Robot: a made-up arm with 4 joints.
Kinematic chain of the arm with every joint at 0, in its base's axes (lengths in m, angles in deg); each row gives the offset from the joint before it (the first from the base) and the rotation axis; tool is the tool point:
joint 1: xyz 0 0 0.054 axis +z
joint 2: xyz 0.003 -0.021 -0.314 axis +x
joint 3: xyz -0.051 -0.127 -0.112 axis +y
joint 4: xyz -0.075 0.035 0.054 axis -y
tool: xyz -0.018 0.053 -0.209
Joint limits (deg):
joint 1: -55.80..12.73
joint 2: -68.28..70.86
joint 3: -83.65..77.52
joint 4: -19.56..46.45
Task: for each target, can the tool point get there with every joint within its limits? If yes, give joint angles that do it. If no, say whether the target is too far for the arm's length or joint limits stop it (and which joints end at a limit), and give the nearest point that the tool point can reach.
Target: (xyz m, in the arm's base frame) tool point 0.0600 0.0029 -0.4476
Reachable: yes | joints -15.83 23.81 -38.51 36.50
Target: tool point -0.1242 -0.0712 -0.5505
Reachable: yes | joints -20.47 -9.69 -26.47 -8.38
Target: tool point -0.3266 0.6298 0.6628
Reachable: no: too far | nearest point -0.1384 0.1679 -0.2177 | short by 1.012 m
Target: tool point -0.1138 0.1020 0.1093
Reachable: no: joint limits stop it (at a limit: joint 3, joint 4) | nearest point -0.1620 0.1452 -0.2177 | short by 0.333 m
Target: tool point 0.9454 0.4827 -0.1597
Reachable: no: too far | nearest point 0.2190 0.1549 -0.4016 | short by 0.833 m
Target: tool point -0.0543 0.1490 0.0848
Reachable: no: joint limits stop it (at a limit: joint 1, joint 2, joint 3, joint 4) | nearest point -0.1384 0.1679 -0.2177 | short by 0.314 m
